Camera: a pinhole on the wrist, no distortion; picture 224 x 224 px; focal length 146.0 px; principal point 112.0 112.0 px. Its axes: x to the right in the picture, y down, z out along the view. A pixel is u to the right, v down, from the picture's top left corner.
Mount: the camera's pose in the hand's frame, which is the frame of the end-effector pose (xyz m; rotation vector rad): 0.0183 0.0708 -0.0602 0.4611 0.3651 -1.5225
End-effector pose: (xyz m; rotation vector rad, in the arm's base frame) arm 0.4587 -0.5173 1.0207 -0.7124 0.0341 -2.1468
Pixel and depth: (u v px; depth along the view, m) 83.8 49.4 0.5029
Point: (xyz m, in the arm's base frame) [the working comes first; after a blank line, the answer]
In the camera's frame: -0.0971 -0.2156 0.5029

0.7019 -0.1979 1.2803
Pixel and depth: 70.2 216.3 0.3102
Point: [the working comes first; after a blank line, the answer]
In the camera's frame: -0.0888 0.2216 0.3102

0.4796 -0.6150 1.3507
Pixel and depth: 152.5 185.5 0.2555
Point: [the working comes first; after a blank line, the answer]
In the camera's frame: 0.0709 0.1286 0.2555

0.3744 -0.5107 1.2273
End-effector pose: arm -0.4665 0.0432 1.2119 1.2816 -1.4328 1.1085
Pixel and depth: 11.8 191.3 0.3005
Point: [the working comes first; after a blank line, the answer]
In the camera's frame: -0.2062 0.1632 0.3005

-0.5897 -0.2879 1.2986
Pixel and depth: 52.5 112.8 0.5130
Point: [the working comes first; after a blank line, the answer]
In the camera's frame: -0.2091 0.0028 0.5130

-0.4841 -0.4312 1.1006
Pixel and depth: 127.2 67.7 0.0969
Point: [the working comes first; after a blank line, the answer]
In the camera's frame: 0.0101 -0.0294 0.0969

-0.4797 0.0312 1.1919
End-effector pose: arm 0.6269 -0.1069 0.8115 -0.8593 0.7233 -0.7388
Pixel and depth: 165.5 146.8 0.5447
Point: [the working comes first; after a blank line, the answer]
In the camera's frame: 0.1996 0.1298 0.5447

0.8440 -0.2491 1.2474
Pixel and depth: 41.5 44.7 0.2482
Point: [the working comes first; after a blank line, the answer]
In the camera's frame: -0.1198 -0.1144 0.2482

0.7445 0.0876 0.8920
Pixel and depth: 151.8 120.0 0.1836
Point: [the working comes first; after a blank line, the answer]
In the camera's frame: 0.0500 0.0101 0.1836

0.6784 -0.1225 0.8958
